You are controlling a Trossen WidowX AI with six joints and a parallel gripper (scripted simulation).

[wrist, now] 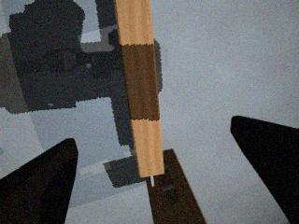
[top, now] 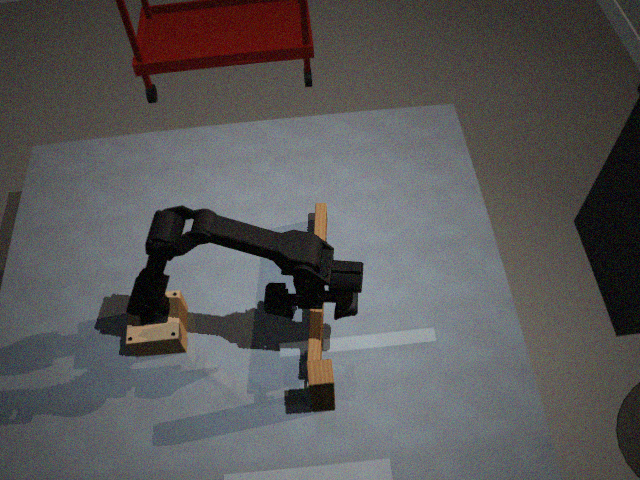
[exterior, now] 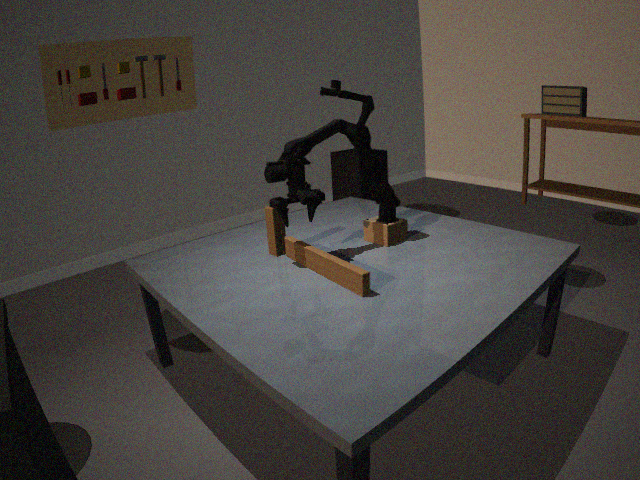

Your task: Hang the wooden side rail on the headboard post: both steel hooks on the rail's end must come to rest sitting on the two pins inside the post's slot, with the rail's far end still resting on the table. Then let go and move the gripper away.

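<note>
My gripper tip is 140 mm to the left of the headboard post and 60 mm above it.
</note>
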